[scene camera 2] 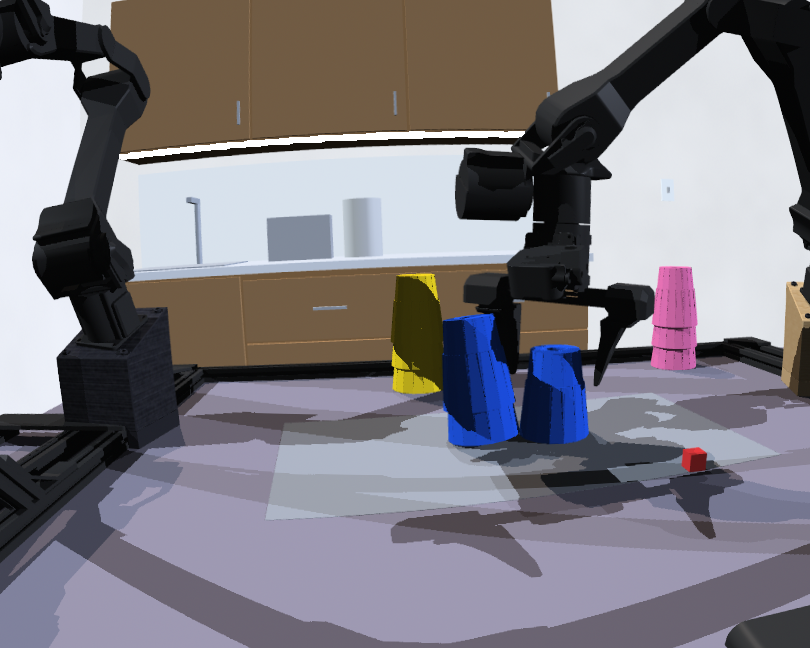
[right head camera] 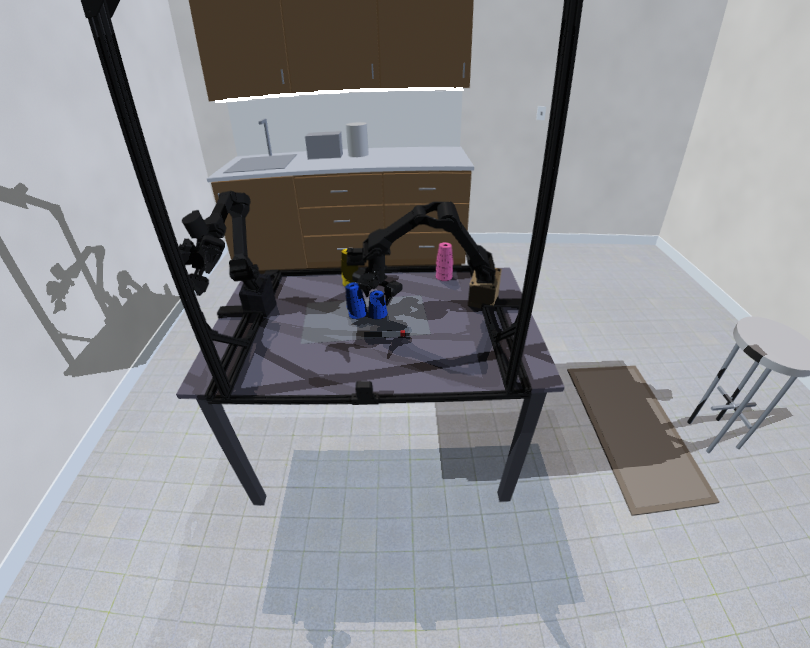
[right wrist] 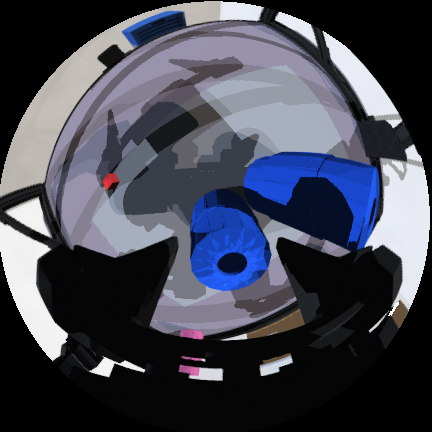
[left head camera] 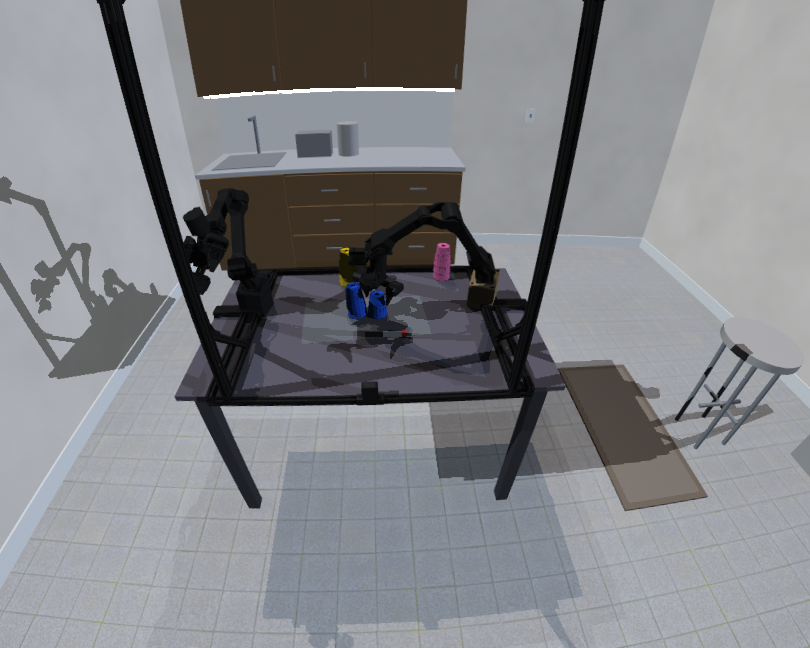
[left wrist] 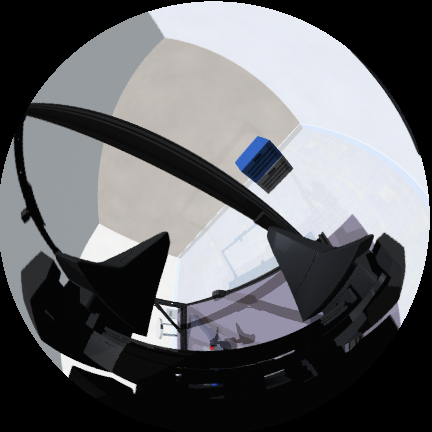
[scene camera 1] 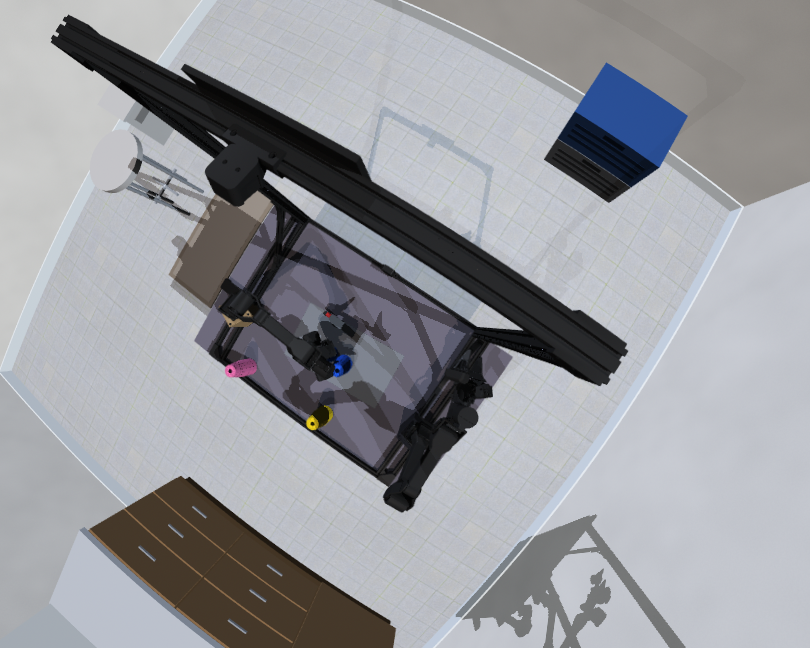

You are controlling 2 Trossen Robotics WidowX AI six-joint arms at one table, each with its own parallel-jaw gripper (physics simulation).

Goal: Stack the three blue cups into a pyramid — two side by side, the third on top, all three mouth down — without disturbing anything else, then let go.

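Where they show: left gripper, fingertip midpoint: (right head camera: 203, 284) (left head camera: 206, 283) (left wrist: 219, 234) (scene camera 1: 475, 353); right gripper, fingertip midpoint: (scene camera 2: 553, 379) (right head camera: 377, 300) (right wrist: 228, 242) (left head camera: 377, 300); left arm's base, origin of the base link: (scene camera 2: 112, 331) (right head camera: 254, 284) (left head camera: 251, 283) (scene camera 1: 414, 436); right arm's base, origin of the base link: (right head camera: 485, 276) (left head camera: 485, 276).
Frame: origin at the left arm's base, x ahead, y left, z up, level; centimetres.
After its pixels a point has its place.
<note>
A tall blue cup stack (scene camera 2: 476, 388) @(x 38.9, y 5.7, z -5.8 cm) (left head camera: 354, 302) @(x 39.2, y 6.0, z -4.6 cm) (right wrist: 315, 192) @(x 40.6, y 8.2, z -2.2 cm) is nested, mouth down, and leans to the left in scene camera 2. Beside it a shorter blue cup (scene camera 2: 553, 398) @(x 46.0, y 8.4, z -7.3 cm) (right head camera: 377, 305) @(x 47.1, y 8.9, z -6.1 cm) (right wrist: 227, 260) @(x 46.2, y 14.3, z -7.1 cm) stands mouth down and upright, their bases very close. I cannot tell whether they touch. My right gripper (right wrist: 228, 242) @(x 45.8, y 11.8, z -6.2 cm) (scene camera 2: 555, 378) @(x 45.8, y 11.8, z -6.2 cm) points down with its fingers apart, one on each side of the shorter cup; it is open and its left-hand finger in scene camera 2 is next to the tall stack. My left gripper (left wrist: 219, 234) @(x 16.0, y -35.8, z 23.7 cm) is open and empty, away over the left side.
A yellow cup stack (scene camera 2: 415, 337) @(x 27.2, y 25.4, z -4.4 cm) (scene camera 1: 319, 417) @(x 26.9, y 26.1, z 0.8 cm) stands behind the blue ones, and a pink cup stack (scene camera 2: 674, 317) @(x 62.2, y 42.4, z -3.8 cm) (left head camera: 441, 262) @(x 63.0, y 42.5, z -2.9 cm) at the back right. A small red cube (scene camera 2: 693, 459) @(x 58.9, y 1.3, z -10.6 cm) (right wrist: 110, 181) @(x 58.4, y 2.5, z -10.2 cm) lies in front on the right. A pale translucent mat (scene camera 2: 324, 472) @(x 27.1, y -3.2, z -11.7 cm) lies on the table.
</note>
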